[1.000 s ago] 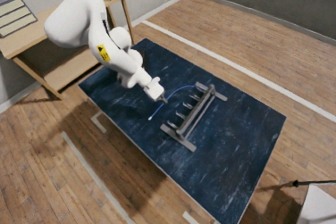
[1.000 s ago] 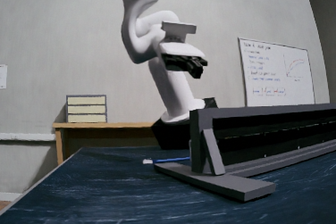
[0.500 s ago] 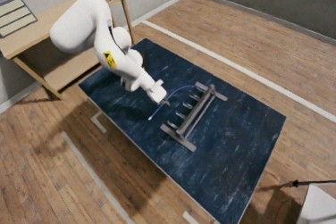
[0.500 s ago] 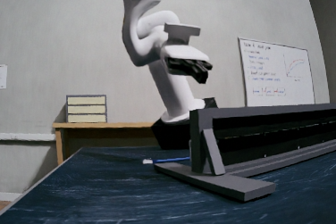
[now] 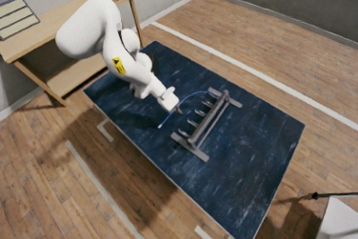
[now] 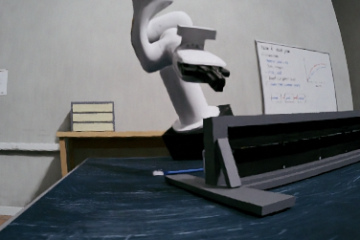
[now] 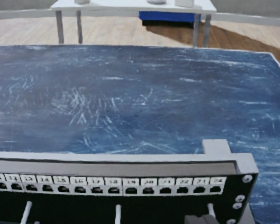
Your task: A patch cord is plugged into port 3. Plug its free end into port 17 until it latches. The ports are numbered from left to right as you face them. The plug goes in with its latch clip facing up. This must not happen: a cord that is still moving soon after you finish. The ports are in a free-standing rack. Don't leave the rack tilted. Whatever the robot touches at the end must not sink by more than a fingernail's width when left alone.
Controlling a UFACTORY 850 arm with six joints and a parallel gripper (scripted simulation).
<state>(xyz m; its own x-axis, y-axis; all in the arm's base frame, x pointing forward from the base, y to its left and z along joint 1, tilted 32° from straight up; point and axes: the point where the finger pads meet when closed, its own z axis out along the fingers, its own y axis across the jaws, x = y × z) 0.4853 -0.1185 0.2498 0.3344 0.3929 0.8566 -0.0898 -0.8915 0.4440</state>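
My gripper is now 18 cm above the white plug, 11 cm past it and 9 cm to the left of it.
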